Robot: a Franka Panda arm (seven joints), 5 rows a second.
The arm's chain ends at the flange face. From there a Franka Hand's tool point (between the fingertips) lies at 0.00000 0.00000 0.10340 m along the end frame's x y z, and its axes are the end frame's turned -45 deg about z.
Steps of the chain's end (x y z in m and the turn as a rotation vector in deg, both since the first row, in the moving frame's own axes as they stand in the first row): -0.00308 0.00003 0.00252 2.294 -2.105 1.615; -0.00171 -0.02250 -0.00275 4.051 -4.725 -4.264; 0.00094 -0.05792 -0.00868 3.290 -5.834 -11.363
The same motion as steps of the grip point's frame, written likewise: -0.00188 -0.00776 0.00237 3.111 0.134 1.615; 0.01343 -0.02825 -0.00336 6.206 -0.477 -4.264; 0.03725 -0.05151 -0.00938 6.452 -1.799 -11.363
